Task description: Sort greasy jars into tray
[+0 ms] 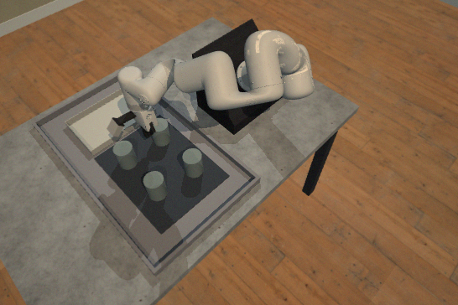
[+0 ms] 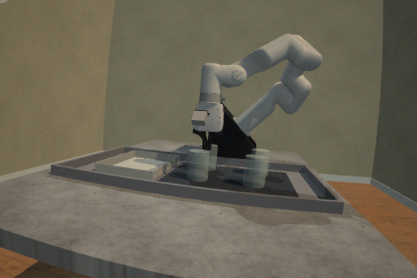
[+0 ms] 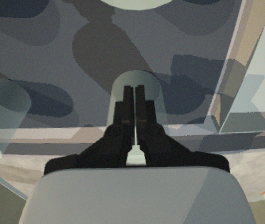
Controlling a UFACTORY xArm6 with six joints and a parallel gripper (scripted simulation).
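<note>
Right now the dark mat is 100 mm to the left of my hand, 100 mm below it and 30 mm ahead of it. The rest, counted from my hand: cream tray (220 mm to the right, 90 mm below, 50 mm ahead).
</note>
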